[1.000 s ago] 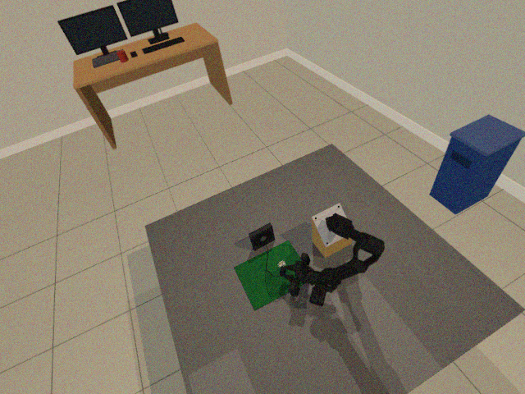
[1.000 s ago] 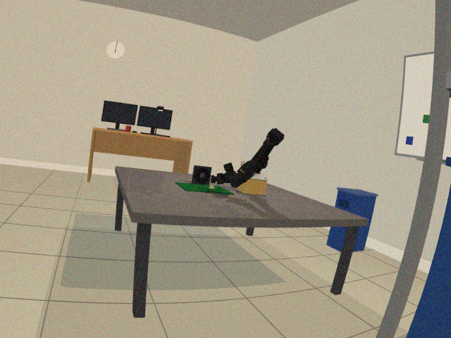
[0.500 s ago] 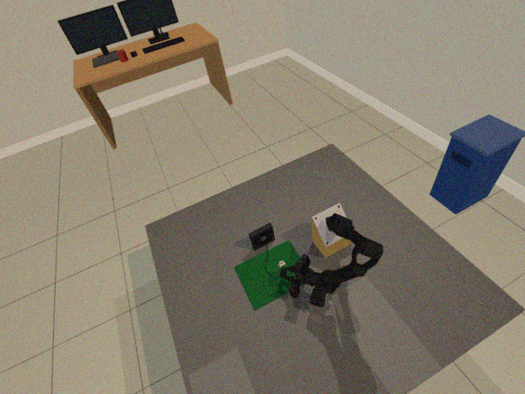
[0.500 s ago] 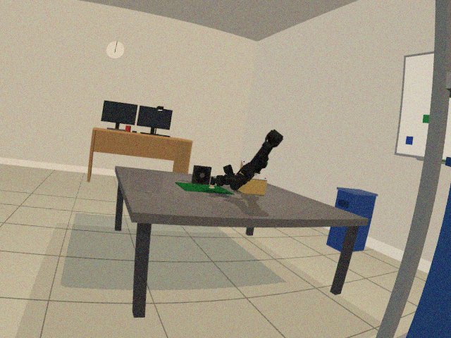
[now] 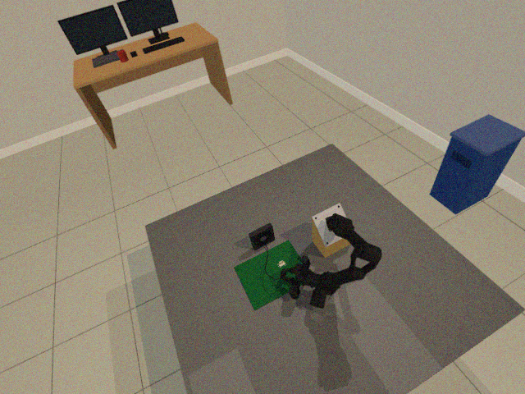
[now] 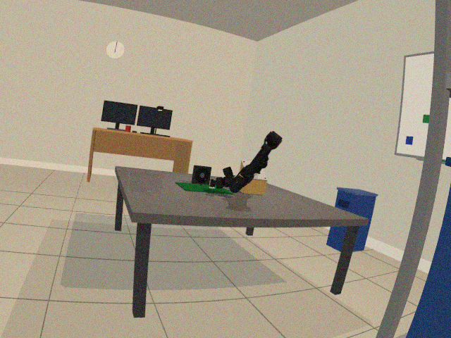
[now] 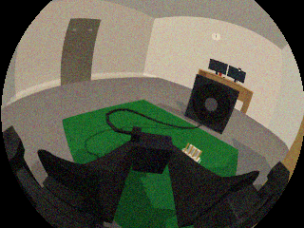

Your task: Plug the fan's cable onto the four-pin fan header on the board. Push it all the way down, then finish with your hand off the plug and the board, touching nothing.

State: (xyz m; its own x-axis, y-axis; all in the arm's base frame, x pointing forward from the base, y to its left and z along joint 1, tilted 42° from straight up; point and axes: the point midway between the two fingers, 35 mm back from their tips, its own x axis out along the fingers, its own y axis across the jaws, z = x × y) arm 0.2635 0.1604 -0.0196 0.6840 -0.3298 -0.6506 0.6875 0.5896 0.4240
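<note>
My gripper tip is now 70 mm above the green board, 50 mm to the left of it and 30 mm short of it. From my gripper tip the other things lie so: black fan: 220 mm to the right, 20 mm ahead, 10 mm above; then white four-pin fan header: 70 mm to the right, 50 mm below, 20 mm behind; then dark fan plug: 10 mm below.
</note>
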